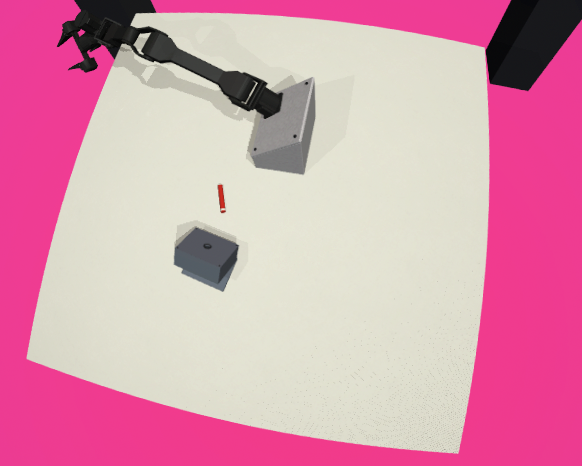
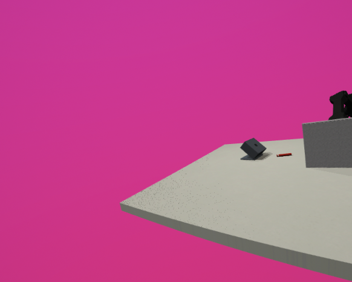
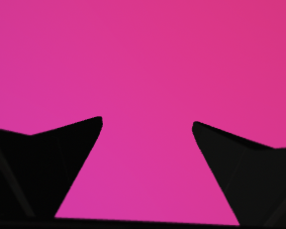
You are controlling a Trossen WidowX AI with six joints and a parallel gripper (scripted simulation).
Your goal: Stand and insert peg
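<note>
The red peg is 630 mm to the left of my gripper tip, 430 mm ahead of it and 140 mm below it. Also, from my gripper tip: dark sloped panel: 620 mm to the left, 580 mm ahead, 80 mm below.
</note>
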